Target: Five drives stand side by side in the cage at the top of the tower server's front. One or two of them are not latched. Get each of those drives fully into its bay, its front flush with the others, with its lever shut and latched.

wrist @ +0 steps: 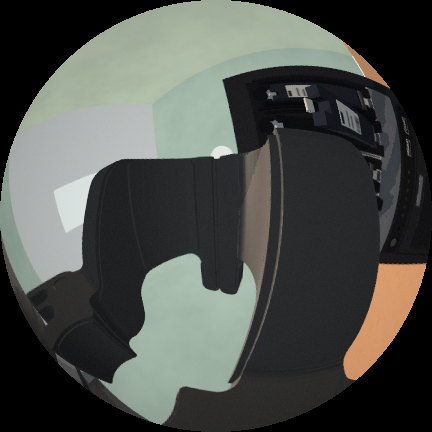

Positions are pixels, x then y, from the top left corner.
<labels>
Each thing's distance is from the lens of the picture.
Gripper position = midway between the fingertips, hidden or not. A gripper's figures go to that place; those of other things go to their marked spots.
gripper point(226, 226): 6 cm
drive lever point(335, 114): 6 cm
</labels>
